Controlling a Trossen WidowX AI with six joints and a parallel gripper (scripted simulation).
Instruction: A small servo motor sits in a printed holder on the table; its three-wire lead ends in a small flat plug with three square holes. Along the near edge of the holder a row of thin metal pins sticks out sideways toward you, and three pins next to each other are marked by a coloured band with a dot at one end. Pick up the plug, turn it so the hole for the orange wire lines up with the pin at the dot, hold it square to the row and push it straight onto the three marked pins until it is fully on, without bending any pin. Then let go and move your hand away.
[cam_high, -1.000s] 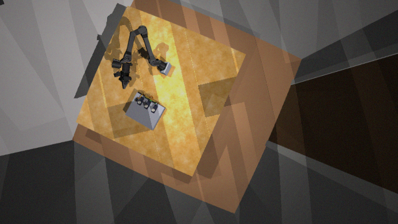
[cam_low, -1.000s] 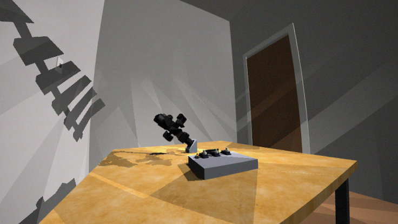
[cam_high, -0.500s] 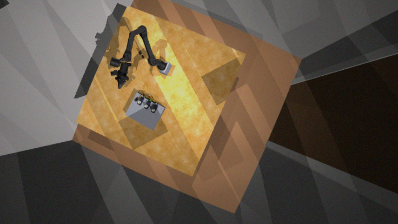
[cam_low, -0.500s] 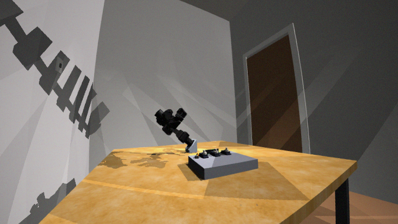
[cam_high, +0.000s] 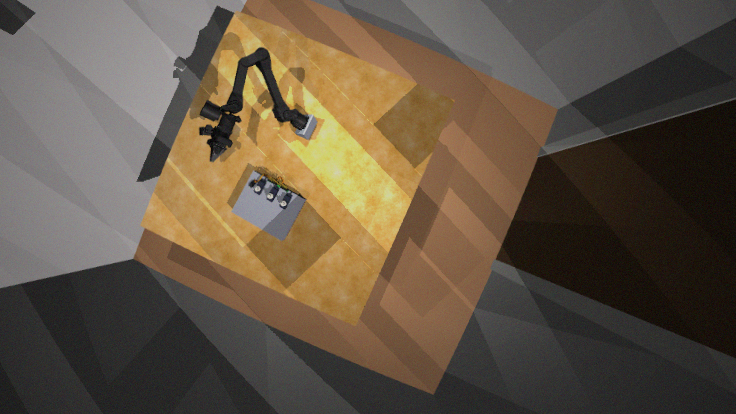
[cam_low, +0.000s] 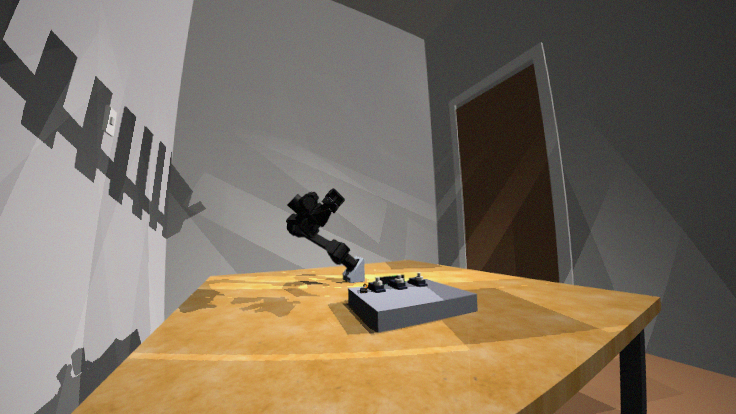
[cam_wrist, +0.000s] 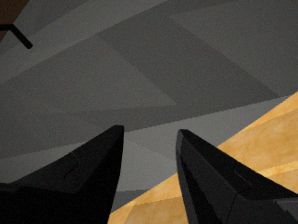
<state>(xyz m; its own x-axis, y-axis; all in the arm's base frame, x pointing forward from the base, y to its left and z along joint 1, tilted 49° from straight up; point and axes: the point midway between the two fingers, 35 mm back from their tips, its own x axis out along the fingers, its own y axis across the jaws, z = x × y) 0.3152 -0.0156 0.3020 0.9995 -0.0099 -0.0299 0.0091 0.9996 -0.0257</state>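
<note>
My gripper tip is 10 mm short of the green band, 220 mm to the right of it and 230 mm above it. Also, from my gripper tip: servo 60 mm ahead, 200 mm to the left, 260 mm below; then grey printed holder 170 mm ahead, 180 mm to the left, 280 mm below.
</note>
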